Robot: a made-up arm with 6 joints.
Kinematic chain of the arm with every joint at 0, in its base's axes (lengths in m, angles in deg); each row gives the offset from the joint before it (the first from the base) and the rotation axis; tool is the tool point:
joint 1: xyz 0 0 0.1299 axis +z
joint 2: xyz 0 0.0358 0 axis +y
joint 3: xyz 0 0 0.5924 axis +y
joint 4: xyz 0 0 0.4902 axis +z
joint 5: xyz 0 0 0 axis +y
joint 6: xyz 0 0 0.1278 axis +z
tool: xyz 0 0 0
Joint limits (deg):
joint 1: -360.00..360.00
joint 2: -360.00..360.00
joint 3: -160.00..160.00
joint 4: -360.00..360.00
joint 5: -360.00..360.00
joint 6: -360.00..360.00
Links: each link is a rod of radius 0.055 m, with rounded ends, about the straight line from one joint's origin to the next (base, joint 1, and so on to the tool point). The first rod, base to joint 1, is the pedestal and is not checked.
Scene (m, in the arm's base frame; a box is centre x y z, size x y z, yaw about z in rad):
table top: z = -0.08
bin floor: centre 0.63 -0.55 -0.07 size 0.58 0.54 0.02 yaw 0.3
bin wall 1: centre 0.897 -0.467 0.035 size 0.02 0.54 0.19 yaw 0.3
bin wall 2: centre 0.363 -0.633 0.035 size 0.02 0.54 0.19 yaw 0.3
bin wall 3: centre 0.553 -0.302 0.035 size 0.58 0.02 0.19 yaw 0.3
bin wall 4: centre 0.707 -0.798 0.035 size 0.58 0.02 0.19 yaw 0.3
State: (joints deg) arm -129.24 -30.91 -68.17 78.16 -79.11 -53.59
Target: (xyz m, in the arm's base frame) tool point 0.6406 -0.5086 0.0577
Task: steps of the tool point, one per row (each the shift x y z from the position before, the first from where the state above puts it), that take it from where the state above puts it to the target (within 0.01 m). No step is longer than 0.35 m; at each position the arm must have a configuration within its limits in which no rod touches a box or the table.
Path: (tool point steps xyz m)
1: 0.1208 -0.1550 0.0575
2: 0.0701 -0.1729 0.0537
3: 0.0186 -0.1748 0.0499
4: -0.0287 -0.1616 0.0454
5: 0.1150 -0.1802 -0.2080
6: 0.0022 -0.1932 -0.2340
7: -0.1011 -0.1519 -0.2384

